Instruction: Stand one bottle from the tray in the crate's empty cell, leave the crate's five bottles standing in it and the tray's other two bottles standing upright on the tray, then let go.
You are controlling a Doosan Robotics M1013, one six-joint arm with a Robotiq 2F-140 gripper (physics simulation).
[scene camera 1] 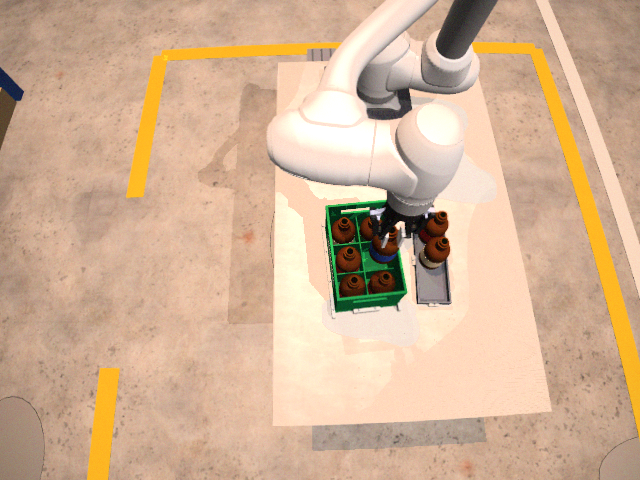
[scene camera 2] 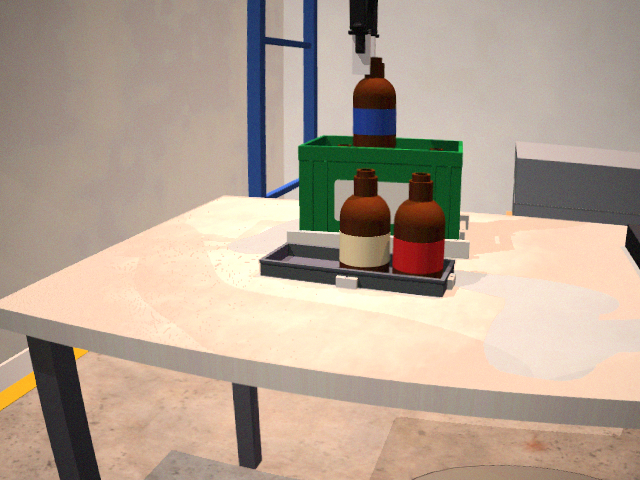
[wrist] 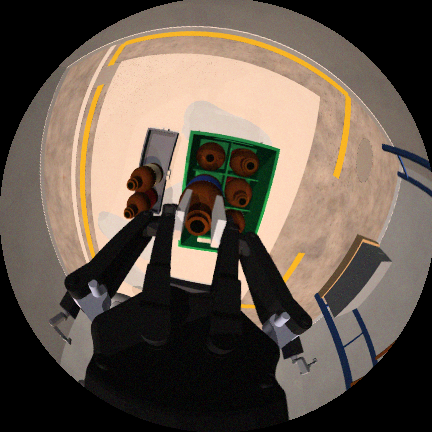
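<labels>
Cream-labelled bottle: visible in scene camera 2 (365,220), scene camera 1 and the wrist view. Same spot on the bottle: (scene camera 1: 435,249) and (wrist: 142,178).
</labels>
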